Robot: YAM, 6 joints.
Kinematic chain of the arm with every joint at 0, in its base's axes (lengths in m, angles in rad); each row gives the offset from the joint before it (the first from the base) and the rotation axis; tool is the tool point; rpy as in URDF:
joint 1: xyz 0 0 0.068 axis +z
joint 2: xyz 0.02 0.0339 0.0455 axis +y
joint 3: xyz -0.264 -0.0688 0 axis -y
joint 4: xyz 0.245 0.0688 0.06 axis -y
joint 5: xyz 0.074 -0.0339 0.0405 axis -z
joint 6: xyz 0.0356 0 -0.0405 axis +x
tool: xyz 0 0 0 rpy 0 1.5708 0
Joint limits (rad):
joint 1: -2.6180..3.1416
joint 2: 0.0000..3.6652
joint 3: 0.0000..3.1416
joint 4: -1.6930..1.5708
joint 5: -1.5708..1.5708
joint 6: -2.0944..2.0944
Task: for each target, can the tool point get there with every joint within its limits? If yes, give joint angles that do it. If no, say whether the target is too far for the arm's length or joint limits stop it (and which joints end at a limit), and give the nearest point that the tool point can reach.
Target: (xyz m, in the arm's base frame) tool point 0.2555 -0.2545 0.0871
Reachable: yes | joints -0.8141 2.0305 0.7372 0.8749 -0.3166 0.5018
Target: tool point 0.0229 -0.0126 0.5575
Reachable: yes | joints -0.0609 0.9923 2.1506 -1.3974 0.3199 -0.0339
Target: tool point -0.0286 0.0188 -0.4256
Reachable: no: joint limits stop it (at a limit: joint 2) | nearest point -0.0669 0.0440 -0.3387 | short by 0.098 m
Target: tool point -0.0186 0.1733 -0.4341
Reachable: no: joint limits stop it (at a limit: joint 2) | nearest point -0.0197 0.1839 -0.3747 | short by 0.060 m
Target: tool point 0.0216 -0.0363 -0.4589
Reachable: no: joint limits stop it (at a limit: joint 2) | nearest point 0.0486 -0.0817 -0.3461 | short by 0.125 m
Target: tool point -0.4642 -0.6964 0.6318
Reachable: no: too far | nearest point -0.3042 -0.4564 0.4488 | short by 0.342 m
